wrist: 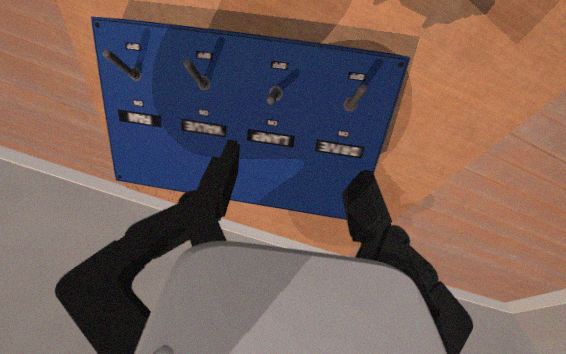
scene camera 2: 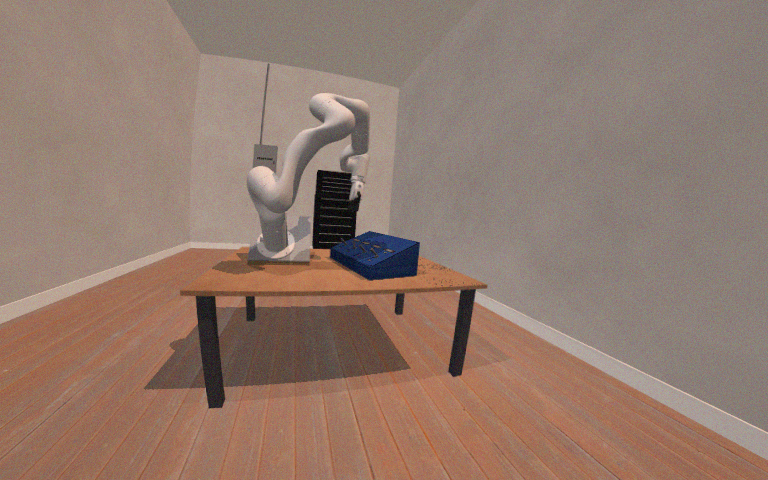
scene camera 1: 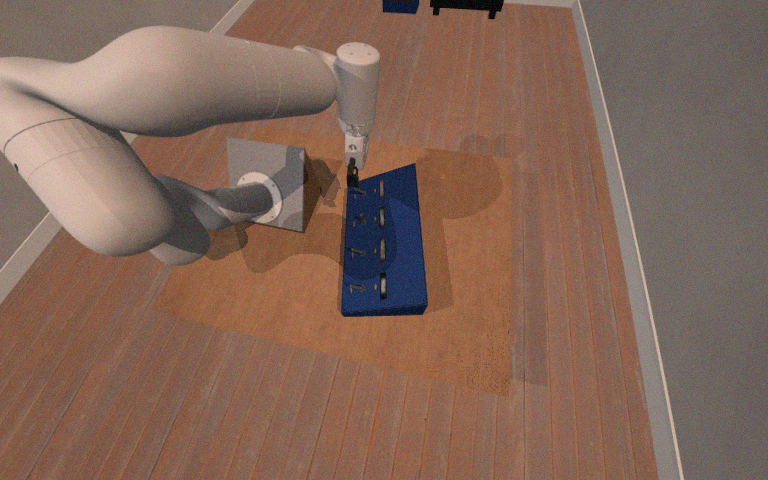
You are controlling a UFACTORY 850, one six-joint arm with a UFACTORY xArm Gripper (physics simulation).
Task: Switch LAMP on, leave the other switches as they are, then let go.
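The blue switch panel (scene camera 1: 406, 243) (scene camera 2: 396, 257) (wrist: 165, 162) has four levers, with labels upside down in the wrist view. The LAMP lever (wrist: 273, 96) (scene camera 1: 360, 219) is tilted toward its ON mark. The DRIVE lever (wrist: 356, 98), VALVE lever (wrist: 196, 75) and FAN lever (wrist: 121, 65) lean toward their OFF marks. My gripper (wrist: 297, 169) (scene camera 1: 352, 176) (scene camera 2: 354, 204) is open and empty, above the panel. In the wrist view its fingertips stand apart below the LAMP label (wrist: 270, 138), off the levers.
The panel stands on the wooden table (scene camera 1: 470, 266) (scene camera 2: 226, 283), beside the arm's grey base plate (scene camera 1: 286, 164) (scene camera 2: 278, 261). The black slatted unit (scene camera 2: 316, 209) stands on the floor behind the table. A grey box (scene camera 2: 265, 156) hangs on the back wall.
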